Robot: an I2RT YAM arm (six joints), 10 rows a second.
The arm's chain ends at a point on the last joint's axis. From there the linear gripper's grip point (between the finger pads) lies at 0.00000 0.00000 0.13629 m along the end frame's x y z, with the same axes.
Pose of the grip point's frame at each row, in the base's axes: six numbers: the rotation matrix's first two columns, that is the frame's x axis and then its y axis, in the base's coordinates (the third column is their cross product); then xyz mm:
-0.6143 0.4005 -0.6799 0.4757 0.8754 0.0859 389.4 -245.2 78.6
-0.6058 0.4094 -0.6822 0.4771 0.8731 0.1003 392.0 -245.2 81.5
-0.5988 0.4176 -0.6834 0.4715 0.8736 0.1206 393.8 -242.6 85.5
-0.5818 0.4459 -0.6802 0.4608 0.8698 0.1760 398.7 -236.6 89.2
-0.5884 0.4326 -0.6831 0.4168 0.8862 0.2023 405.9 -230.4 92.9
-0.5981 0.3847 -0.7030 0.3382 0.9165 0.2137 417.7 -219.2 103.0
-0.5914 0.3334 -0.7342 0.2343 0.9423 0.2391 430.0 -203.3 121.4
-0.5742 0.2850 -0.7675 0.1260 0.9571 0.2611 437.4 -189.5 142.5
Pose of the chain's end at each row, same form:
-0.6143 0.4005 -0.6799 0.4757 0.8754 0.0859 303.6 -208.3 177.9
-0.6058 0.4094 -0.6822 0.4771 0.8731 0.1003 305.2 -209.1 180.2
-0.5988 0.4176 -0.6834 0.4715 0.8736 0.1206 305.6 -208.5 183.6
-0.5818 0.4459 -0.6802 0.4608 0.8698 0.1760 307.4 -207.8 186.2
-0.5884 0.4326 -0.6831 0.4168 0.8862 0.2023 311.5 -207.8 188.5
-0.5981 0.3847 -0.7030 0.3382 0.9165 0.2137 318.7 -204.2 195.4
-0.5914 0.3334 -0.7342 0.2343 0.9423 0.2391 324.8 -199.1 208.0
-0.5742 0.2850 -0.7675 0.1260 0.9571 0.2611 327.1 -196.8 222.3

